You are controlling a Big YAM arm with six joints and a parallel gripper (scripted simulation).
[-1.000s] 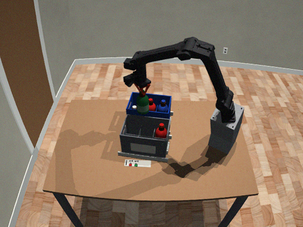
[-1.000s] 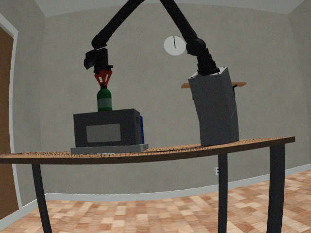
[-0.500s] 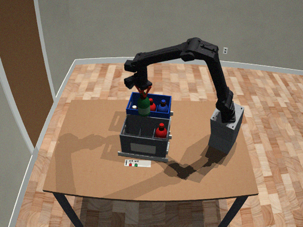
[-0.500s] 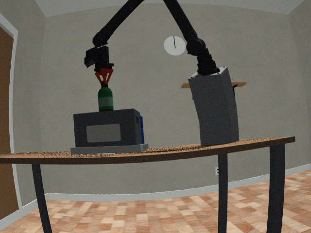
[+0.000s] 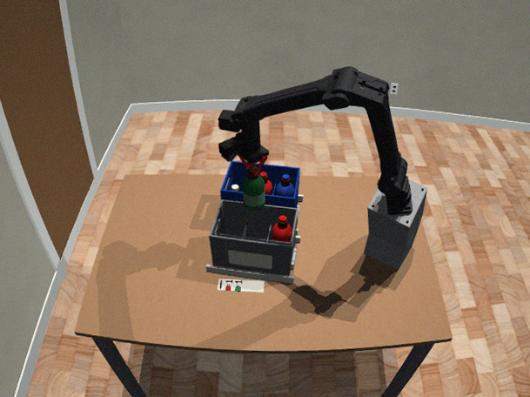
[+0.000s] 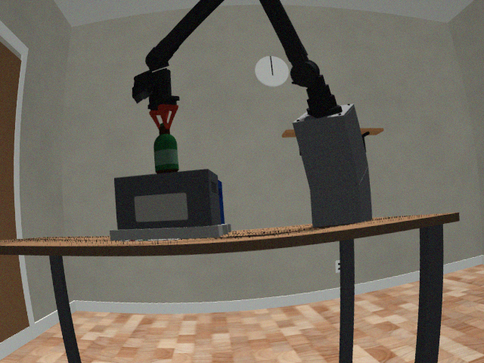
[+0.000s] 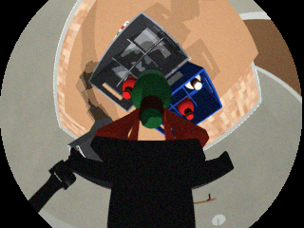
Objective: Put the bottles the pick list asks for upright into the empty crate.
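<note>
My gripper is now 60 mm above the green-labelled bottle. Also, from my hand: blue-labelled bottle 250 mm below, 200 mm to the right, 100 mm behind; red-labelled bottle 250 mm below, 100 mm behind, 30 mm to the left; grey crate 250 mm below, 70 mm to the left, 10 mm behind.
</note>
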